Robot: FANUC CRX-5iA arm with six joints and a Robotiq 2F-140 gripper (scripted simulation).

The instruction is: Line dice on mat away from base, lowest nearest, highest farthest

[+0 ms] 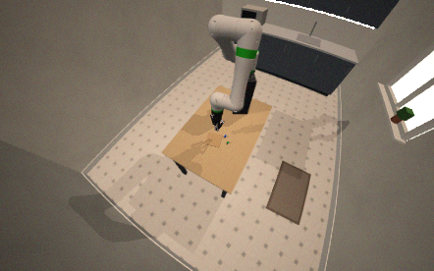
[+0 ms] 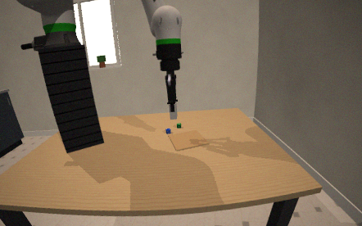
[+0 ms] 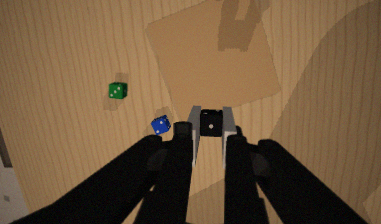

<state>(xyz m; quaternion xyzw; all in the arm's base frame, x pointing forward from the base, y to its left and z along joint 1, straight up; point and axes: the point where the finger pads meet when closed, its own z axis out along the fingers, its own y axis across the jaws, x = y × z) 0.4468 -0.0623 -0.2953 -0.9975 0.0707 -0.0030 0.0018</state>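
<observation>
Right now the tan mat is 14 cm below my hand, 5 cm ahead of it and 1 cm to the right of it. Also, from my hand: blue die: 13 cm below, 8 cm to the left, 3 cm behind; then black die: 2 cm below; then green die: 13 cm to the left, 13 cm below, 3 cm ahead.
</observation>
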